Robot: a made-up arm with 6 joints.
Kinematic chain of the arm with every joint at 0, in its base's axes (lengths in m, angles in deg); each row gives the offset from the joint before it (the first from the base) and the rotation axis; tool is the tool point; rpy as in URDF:
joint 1: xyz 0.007 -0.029 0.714 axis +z
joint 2: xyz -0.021 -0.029 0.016 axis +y
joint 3: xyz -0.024 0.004 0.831 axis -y
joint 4: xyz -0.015 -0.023 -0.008 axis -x
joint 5: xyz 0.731 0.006 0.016 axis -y
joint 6: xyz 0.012 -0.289 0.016 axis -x
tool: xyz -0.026 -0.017 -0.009 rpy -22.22 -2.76 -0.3
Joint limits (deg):
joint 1: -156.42..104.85
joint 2: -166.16..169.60
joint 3: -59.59..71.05
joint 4: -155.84..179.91
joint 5: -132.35..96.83
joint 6: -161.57..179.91
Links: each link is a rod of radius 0.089 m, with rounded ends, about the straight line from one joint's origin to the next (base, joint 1, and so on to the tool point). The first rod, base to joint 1, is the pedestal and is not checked.
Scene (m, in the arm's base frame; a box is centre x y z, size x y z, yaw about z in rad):
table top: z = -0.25
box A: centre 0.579 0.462 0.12 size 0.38 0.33 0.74 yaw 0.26
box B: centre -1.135 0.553 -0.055 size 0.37 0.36 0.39 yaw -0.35
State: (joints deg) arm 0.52 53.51 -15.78 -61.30 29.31 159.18
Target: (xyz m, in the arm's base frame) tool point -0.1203 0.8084 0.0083
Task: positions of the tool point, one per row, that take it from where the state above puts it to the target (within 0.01 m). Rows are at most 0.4 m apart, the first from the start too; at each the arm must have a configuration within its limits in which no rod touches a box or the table.
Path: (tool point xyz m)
1: 0.8863 -0.1074 0.5389
2: 1.0579 0.0788 0.6011
3: 1.1651 0.3080 0.7005
4: 1.1940 0.5545 0.8305
5: 1.1420 0.7894 0.9823
6: 1.0171 0.9850 1.1455
7: 0.8198 1.1510 0.8400
8: 0.5656 1.2090 0.5572
9: 0.3000 1.1572 0.3171
10: 0.0628 1.0136 0.1328
11: -0.1203 0.8084 0.0083

